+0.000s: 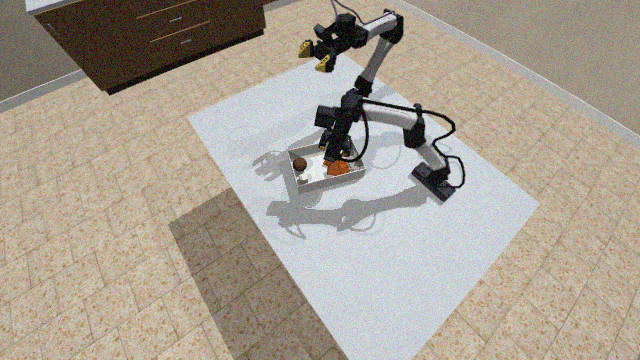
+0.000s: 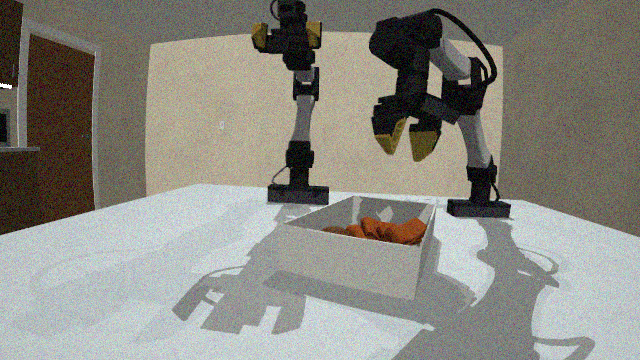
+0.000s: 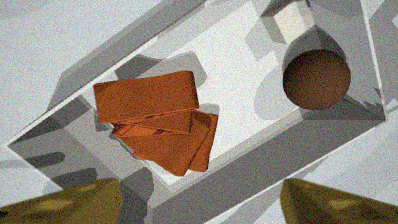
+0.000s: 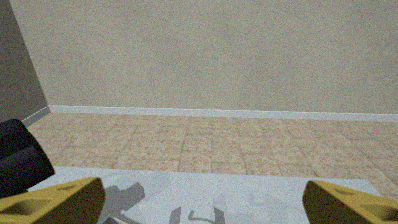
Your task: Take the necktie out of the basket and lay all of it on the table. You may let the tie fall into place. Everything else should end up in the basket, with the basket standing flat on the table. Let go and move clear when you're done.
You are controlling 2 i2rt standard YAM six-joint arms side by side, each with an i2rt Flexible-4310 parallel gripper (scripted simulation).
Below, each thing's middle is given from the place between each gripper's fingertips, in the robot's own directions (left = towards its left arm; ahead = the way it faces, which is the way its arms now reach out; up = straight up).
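I find the brown ball (image 3: 317,79) 11 cm ahead of my left hand (image 2: 404,158), 10 cm to the right of it and 14 cm below it. The grey basket (image 2: 391,269) is 4 cm to the right of my left hand and 16 cm below it.
For my right hand (image 2: 283,25), the grey basket is 20 cm to the left of it, 3 cm ahead of it and 41 cm below it, while the brown ball is 13 cm ahead of that same hand, 14 cm to the left of it and 40 cm below it.
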